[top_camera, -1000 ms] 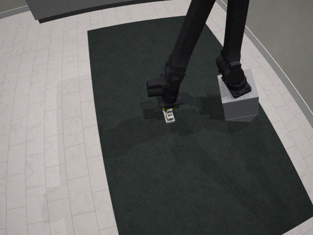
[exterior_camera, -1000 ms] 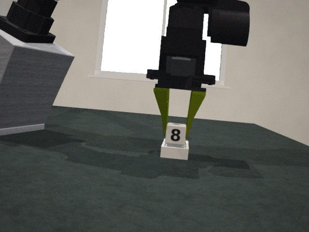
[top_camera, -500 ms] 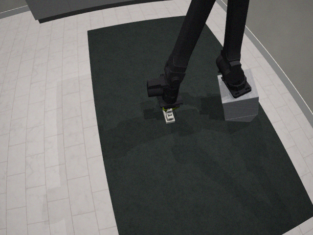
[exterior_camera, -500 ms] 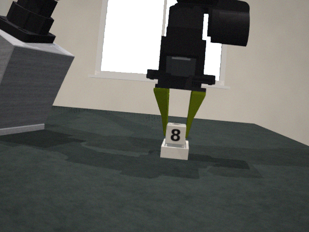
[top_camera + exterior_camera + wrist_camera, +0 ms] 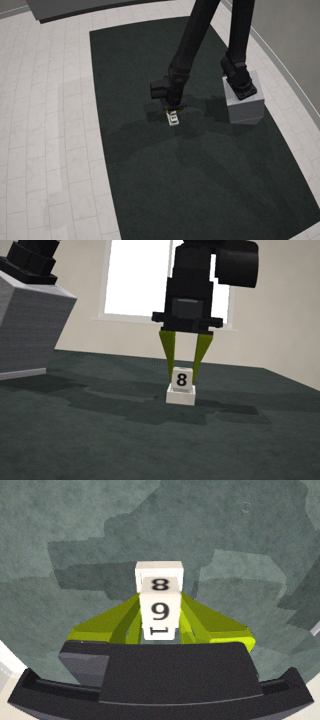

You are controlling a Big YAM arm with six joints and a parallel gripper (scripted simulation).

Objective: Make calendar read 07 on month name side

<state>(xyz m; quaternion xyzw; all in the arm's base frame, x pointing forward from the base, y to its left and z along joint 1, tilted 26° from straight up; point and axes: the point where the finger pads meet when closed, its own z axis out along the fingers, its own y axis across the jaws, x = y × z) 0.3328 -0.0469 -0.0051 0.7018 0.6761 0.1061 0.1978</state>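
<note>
The small white tray is 2 cm to the left of my hand and 3 cm below it.
</note>
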